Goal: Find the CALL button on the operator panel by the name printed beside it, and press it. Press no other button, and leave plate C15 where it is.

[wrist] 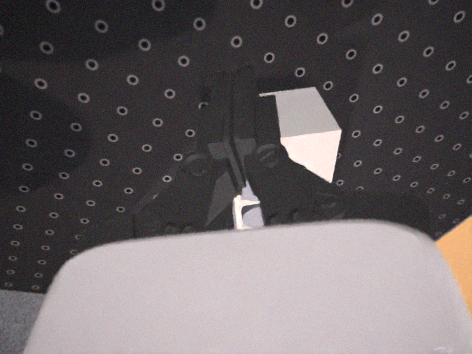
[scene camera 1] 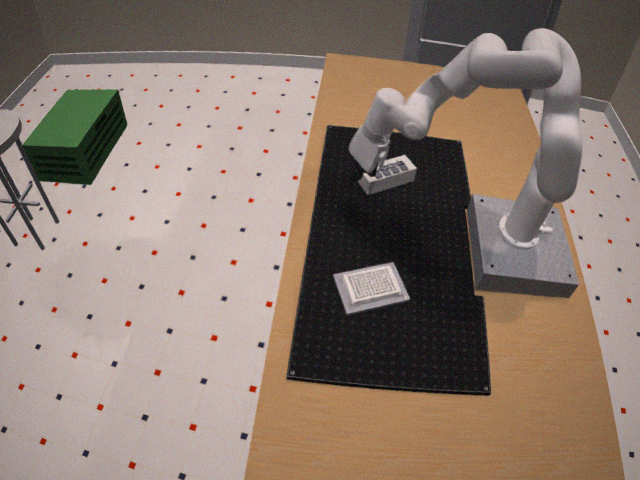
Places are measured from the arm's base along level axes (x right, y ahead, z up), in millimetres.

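Pixels of known places: gripper, fingertip midpoint: [wrist: 240, 96] [scene camera 1: 354, 178]; arm's base, origin of the base link: [scene camera 1: 518, 232].
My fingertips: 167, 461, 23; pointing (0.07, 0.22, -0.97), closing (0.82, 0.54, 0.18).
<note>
For each thing: its top centre in the pictures, then the offset to it from my fingertips, as dx, dy, dz. Level surfaces: height alone.
- operator panel, middle of its top: [wrist: 282, 227] [scene camera 1: 388, 167] +81, -107, -26
- Plate C15, middle of its top: [scene camera 1: 372, 283] -317, -31, -55
- black perforated mat, its level: dz -81
- wooden table, its level: dz -94
The operator panel [scene camera 1: 390, 181] [wrist: 307, 112] is a pale box on the black mat. Several dark buttons [scene camera 1: 394, 168] show on its top in the scene view; their printed names are too small to read, so I cannot tell which is CALL. My gripper [scene camera 1: 373, 173] [wrist: 240, 96] is shut and empty, over the panel's left end in the scene view. Its tips are partly hidden there, and contact cannot be told. In the wrist view the fingers cover much of the panel. Plate C15 [scene camera 1: 371, 284] lies on a grey base nearer the camera; it does not show in the wrist view.
The black perforated mat [scene camera 1: 392, 351] [wrist: 100, 150] lies on a wooden table [scene camera 1: 413, 434] [wrist: 460, 260]. The arm's grey mounting block [scene camera 1: 524, 281] stands at the mat's right. A green crate [scene camera 1: 72, 118] and a stool [scene camera 1: 7, 129] stand on the floor at the left.
</note>
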